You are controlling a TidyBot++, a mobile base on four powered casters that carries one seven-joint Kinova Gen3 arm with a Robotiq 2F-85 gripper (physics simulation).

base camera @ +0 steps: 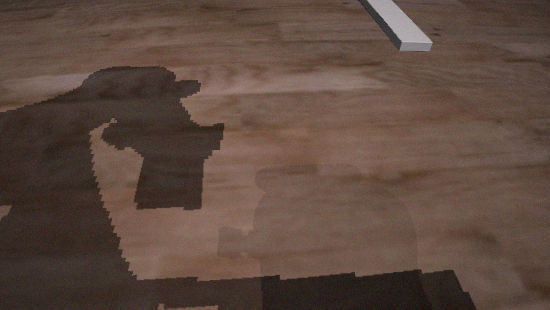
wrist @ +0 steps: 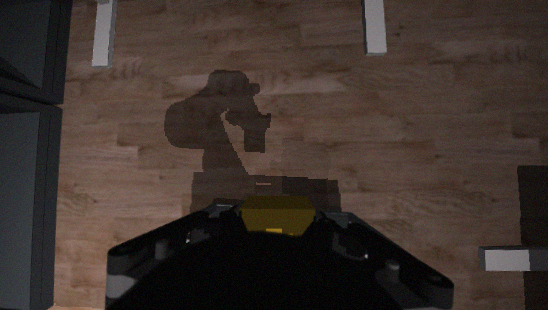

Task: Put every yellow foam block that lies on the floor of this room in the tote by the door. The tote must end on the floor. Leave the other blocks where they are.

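Note:
My gripper (wrist: pixel 277 213) is shut on a yellow foam block (wrist: pixel 278 210), which shows between the fingertips at the lower middle of the wrist view. The block is held above the wooden floor. The gripper does not show in the base camera view, but the arm's shadow falls on the floor there. The tote by the door does not show in either view. No other foam block can be made out on the floor.
A white bar (base camera: pixel 400 25) (wrist: pixel 375 27) lies on the floor ahead. In the wrist view, a second white bar (wrist: pixel 104 35) is at the upper left and another (wrist: pixel 506 260) at the right. Dark grey furniture (wrist: pixel 47 200) stands along the left edge.

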